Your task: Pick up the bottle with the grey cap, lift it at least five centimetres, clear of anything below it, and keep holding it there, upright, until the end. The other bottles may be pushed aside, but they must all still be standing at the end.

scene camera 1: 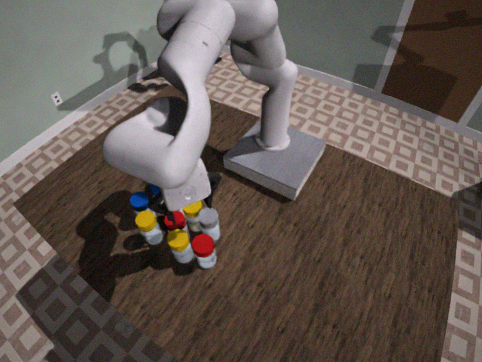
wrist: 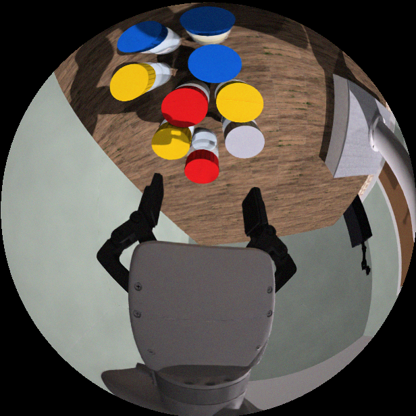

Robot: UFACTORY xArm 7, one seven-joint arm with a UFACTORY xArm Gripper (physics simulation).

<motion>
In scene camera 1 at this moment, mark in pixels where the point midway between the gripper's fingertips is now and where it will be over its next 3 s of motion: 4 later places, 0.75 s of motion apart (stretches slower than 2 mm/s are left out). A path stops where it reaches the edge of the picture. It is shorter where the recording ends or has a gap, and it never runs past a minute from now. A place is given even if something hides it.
The gripper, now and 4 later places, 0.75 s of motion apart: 190, 211; 193, 222; 207, 213; 204, 204; 210, 213
</motion>
